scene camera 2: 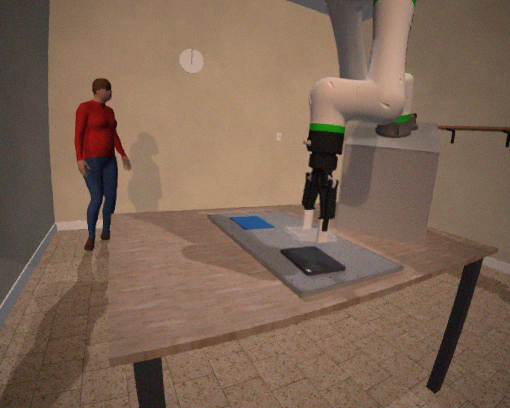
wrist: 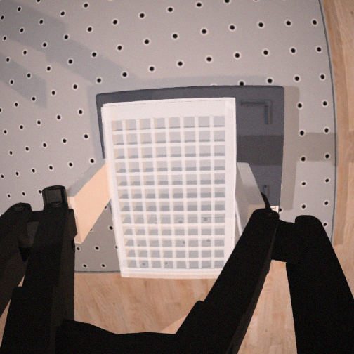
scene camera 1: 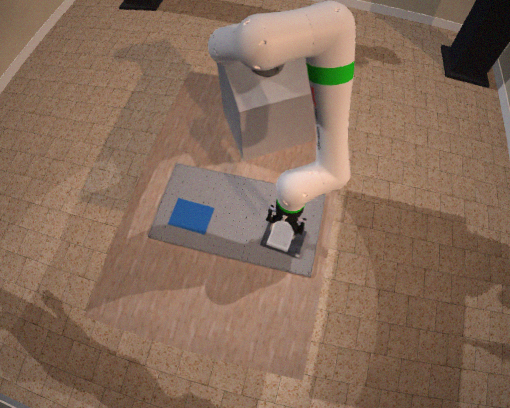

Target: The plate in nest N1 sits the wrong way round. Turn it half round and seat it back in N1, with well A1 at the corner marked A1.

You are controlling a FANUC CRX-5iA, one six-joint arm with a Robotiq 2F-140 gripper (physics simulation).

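Observation:
The white well plate [scene camera 1: 281, 236] [scene camera 2: 296, 232] [wrist: 172, 109] is held level in the air above the board. My gripper [scene camera 1: 285, 231] [scene camera 2: 316, 228] [wrist: 171, 178] is shut on its two long sides. The dark nest N1 [scene camera 1: 299, 244] [scene camera 2: 312, 260] [wrist: 260, 145] lies below the plate, with a gap between them in the scene camera 2 view. In the wrist view the plate's long side runs up and down, crosswise to the nest, and covers the nest's left part. A small pale tag [wrist: 275, 208] shows at the nest's right side, partly behind a finger. The plate's well lettering cannot be read.
The grey perforated board [scene camera 1: 230, 200] [scene camera 2: 370, 260] [wrist: 165, 27] carries the nest and a flat blue block [scene camera 1: 191, 216] [scene camera 2: 251, 222]. The board lies on the wooden table [scene camera 1: 215, 325] [scene camera 2: 200, 310]. The arm's grey pedestal [scene camera 1: 280, 125] [scene camera 2: 390, 185] stands behind. A person [scene camera 2: 100, 130] stands beyond the table.

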